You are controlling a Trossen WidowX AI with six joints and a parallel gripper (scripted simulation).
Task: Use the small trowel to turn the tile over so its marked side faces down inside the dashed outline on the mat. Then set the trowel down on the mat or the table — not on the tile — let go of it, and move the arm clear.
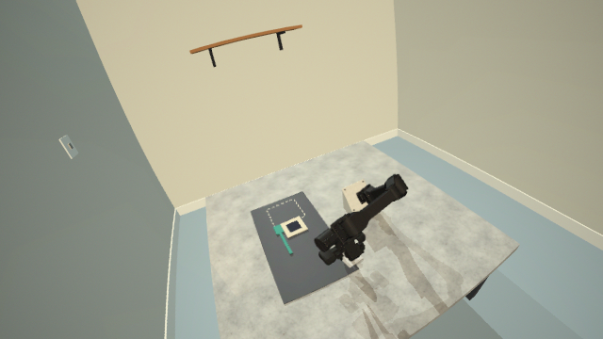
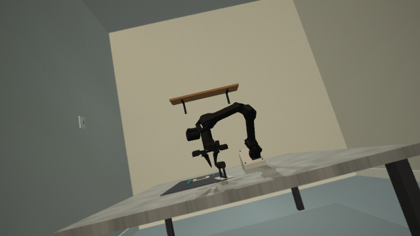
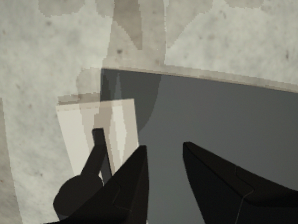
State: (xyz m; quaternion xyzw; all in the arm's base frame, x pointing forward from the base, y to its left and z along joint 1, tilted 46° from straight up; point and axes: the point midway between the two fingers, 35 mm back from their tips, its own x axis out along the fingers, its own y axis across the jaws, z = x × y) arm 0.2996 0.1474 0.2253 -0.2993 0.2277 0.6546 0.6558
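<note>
My gripper tip is now 70 mm to the left of the trowel, 50 mm past it and 40 mm above it. Round my gripper tip: dark mat (290 mm to the right, 100 mm ahead, 90 mm below); then teal t-shaped piece (330 mm to the right, 160 mm ahead, 70 mm below); then tile (360 mm to the right, 80 mm ahead, 70 mm below).
</note>
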